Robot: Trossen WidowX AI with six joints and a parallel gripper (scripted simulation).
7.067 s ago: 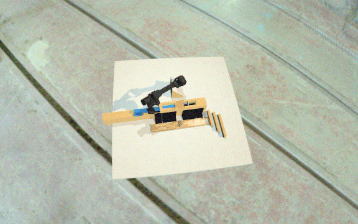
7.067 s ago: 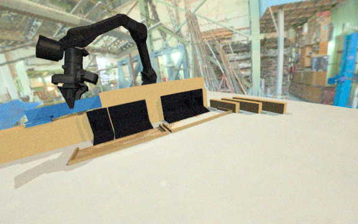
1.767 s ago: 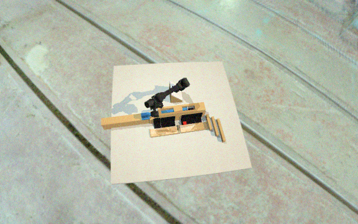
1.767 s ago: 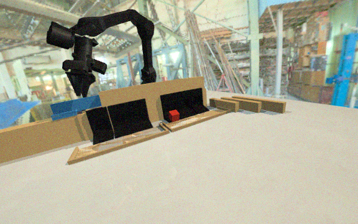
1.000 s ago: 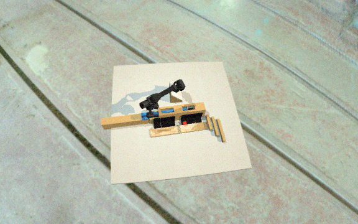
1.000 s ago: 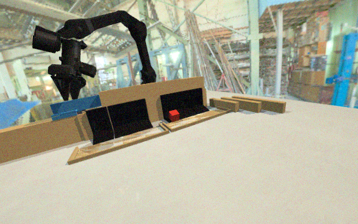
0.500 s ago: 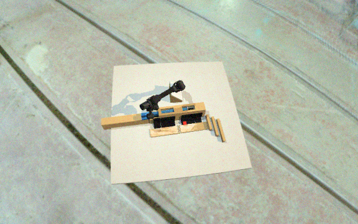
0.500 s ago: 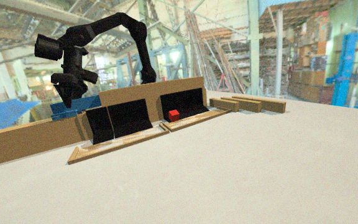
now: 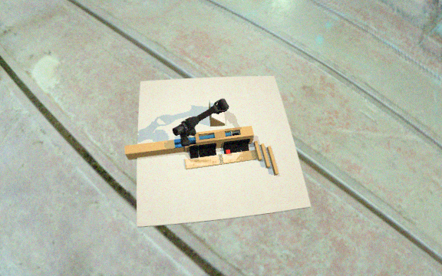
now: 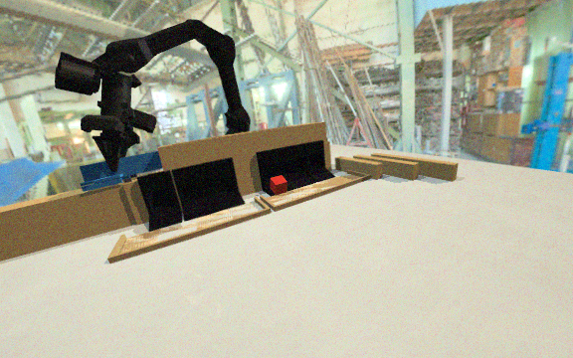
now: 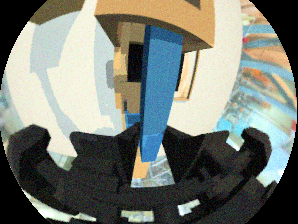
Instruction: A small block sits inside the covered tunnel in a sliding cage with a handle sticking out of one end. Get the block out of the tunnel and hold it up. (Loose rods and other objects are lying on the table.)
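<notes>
My gripper tip is 80 mm to the right of the wooden tunnel, 50 mm above it and 20 mm short of it. Also, from my gripper tip: small red block 340 mm to the left, 100 mm below, 80 mm ahead.
</notes>
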